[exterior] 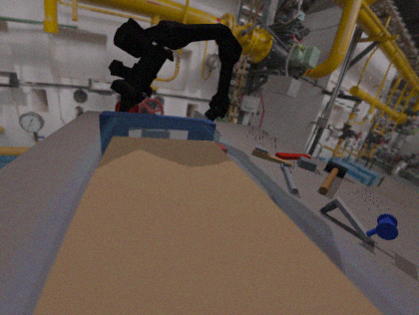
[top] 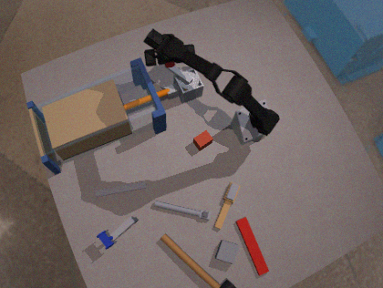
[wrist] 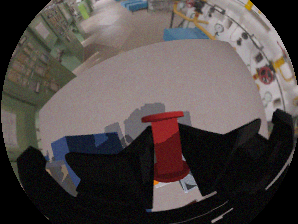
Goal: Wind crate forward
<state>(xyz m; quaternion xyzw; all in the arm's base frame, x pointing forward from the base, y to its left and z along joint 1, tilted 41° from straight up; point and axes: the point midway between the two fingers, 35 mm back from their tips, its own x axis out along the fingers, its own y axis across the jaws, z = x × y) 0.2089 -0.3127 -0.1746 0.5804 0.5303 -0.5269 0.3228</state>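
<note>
Right now the red-knobbed crank is 1 cm behind my gripper tip, 5 cm to the left of it and 3 cm below it. Round my gripper tip: blue steel frame 12 cm ahead, 10 cm to the left, 3 cm below; red knob 2 cm to the left; grey winch 5 cm behind, 10 cm to the left, 10 cm below.
</note>
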